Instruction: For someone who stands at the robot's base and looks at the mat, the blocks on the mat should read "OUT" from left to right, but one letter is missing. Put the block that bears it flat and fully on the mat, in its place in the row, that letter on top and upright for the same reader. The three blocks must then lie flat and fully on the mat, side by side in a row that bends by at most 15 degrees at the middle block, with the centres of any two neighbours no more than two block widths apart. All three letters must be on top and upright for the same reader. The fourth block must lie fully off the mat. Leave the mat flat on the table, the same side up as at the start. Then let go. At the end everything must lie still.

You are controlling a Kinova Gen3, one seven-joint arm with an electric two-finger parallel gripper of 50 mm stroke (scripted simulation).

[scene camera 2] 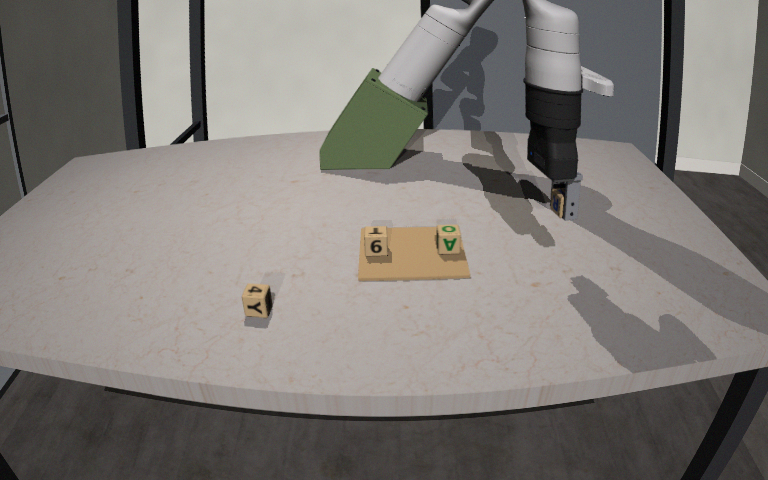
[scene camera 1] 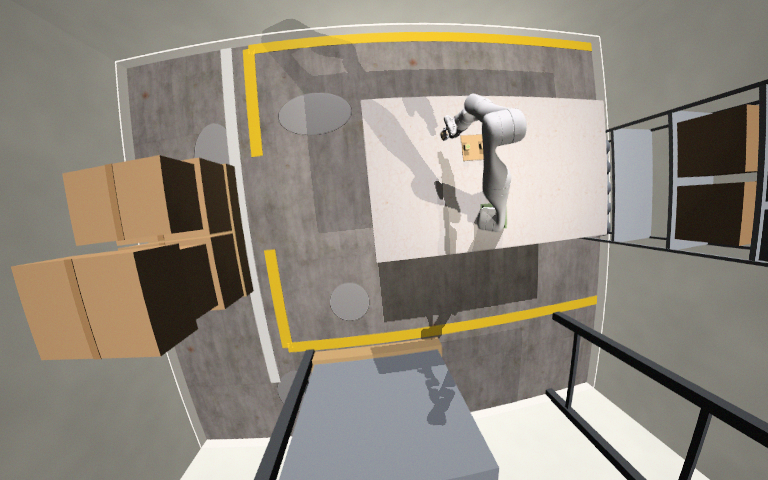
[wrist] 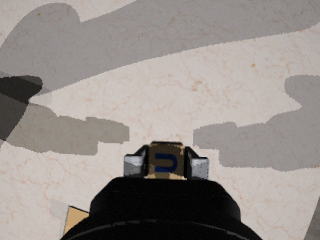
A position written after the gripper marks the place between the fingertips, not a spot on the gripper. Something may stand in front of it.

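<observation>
The gripper (scene camera 2: 563, 212) can be seen, and so can a tan mat (scene camera 2: 412, 251). The wrist view has the gripper (wrist: 166, 156) as well, together with a block (wrist: 166, 159).
</observation>
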